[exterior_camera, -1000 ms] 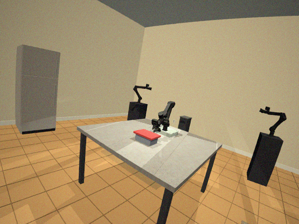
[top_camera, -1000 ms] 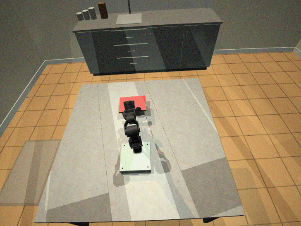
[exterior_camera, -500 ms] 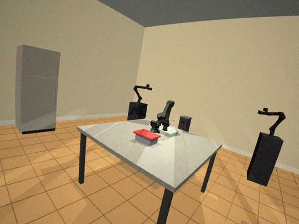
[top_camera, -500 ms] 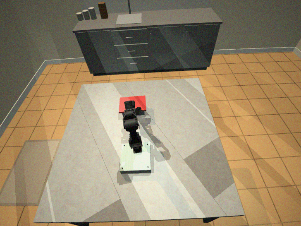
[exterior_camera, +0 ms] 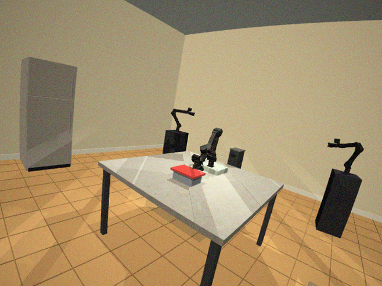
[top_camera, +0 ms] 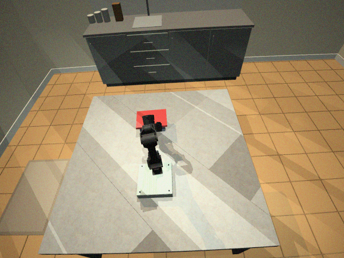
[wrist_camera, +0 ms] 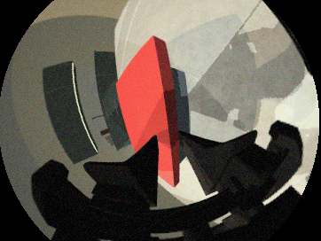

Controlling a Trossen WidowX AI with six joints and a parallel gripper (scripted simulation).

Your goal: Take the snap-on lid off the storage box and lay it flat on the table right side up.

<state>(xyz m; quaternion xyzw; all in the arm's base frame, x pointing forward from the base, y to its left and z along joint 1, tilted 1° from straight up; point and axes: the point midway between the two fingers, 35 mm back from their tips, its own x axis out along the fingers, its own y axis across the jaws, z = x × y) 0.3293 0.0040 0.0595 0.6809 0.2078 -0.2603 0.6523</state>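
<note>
My gripper tip is now 70 mm short of the red lid and 10 mm below it. The rest, counted from my gripper tip: grey storage box (70 mm ahead, 40 mm below).
</note>
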